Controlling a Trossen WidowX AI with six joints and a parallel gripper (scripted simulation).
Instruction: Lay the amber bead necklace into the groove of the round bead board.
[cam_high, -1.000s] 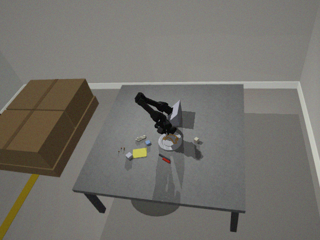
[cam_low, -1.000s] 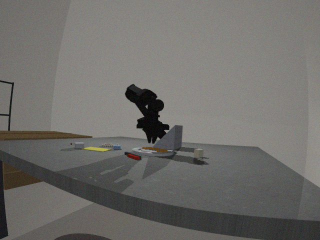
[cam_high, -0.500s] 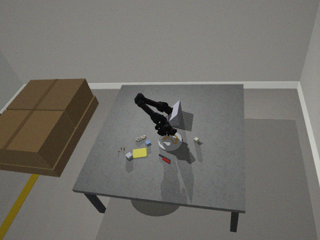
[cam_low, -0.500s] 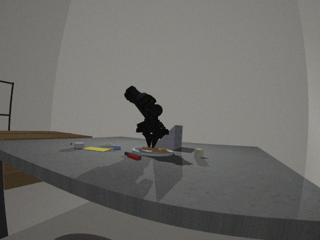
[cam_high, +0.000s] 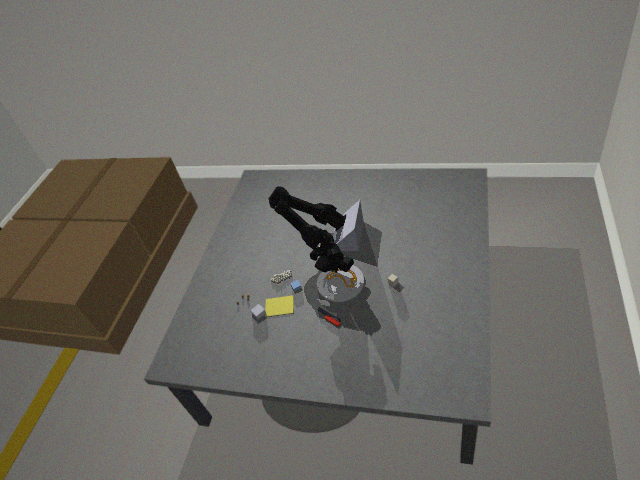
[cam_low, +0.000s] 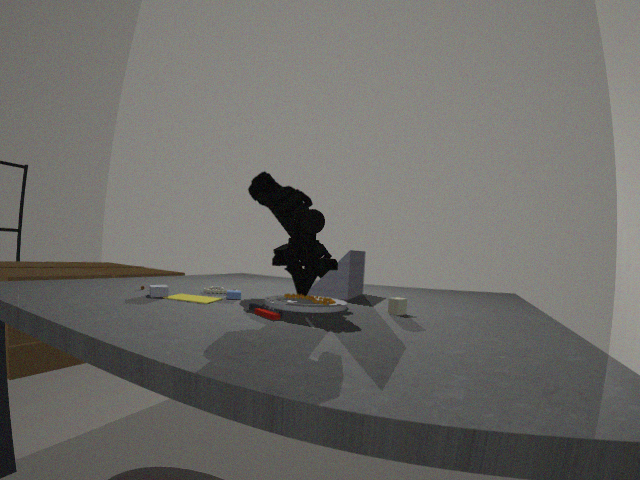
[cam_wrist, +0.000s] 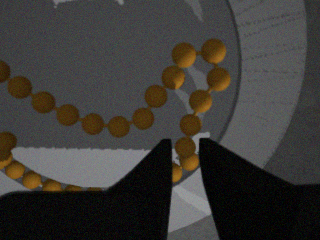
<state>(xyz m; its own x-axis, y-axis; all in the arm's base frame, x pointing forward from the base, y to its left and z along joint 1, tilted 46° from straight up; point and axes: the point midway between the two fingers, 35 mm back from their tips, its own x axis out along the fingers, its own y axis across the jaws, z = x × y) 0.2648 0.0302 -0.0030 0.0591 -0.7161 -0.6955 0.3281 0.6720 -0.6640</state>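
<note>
Now: the round bead board 50 mm ahead of my gripper tip, 30 mm to the left of it and 10 mm below it. From my gripper tip the other things lie so: blue cube (90 mm ahead, 150 mm to the right, 10 mm below); cream cube (30 mm ahead, 250 mm to the left); red-handled tool (230 mm ahead, 30 mm to the left, 10 mm below).
</note>
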